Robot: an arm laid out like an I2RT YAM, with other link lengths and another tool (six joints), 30 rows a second.
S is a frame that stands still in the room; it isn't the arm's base.
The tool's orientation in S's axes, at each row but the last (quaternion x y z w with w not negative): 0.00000 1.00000 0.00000 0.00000; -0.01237 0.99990 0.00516 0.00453; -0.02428 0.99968 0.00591 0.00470; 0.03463 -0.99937 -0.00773 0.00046; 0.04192 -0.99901 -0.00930 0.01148
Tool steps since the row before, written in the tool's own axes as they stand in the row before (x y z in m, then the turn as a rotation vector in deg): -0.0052 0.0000 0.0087 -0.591 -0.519 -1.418; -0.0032 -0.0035 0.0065 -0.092 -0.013 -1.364; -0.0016 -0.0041 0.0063 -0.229 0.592 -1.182; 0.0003 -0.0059 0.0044 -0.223 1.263 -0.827; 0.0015 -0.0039 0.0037 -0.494 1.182 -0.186
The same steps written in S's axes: 0.0052 0.0000 -0.0087 0.591 -0.519 1.418; 0.0033 -0.0034 -0.0065 0.080 -0.025 1.365; 0.0019 -0.0039 -0.0063 0.189 0.588 1.191; 0.0001 -0.0058 -0.0045 0.136 1.263 0.846; -0.0013 -0.0039 -0.0037 0.398 1.216 0.198
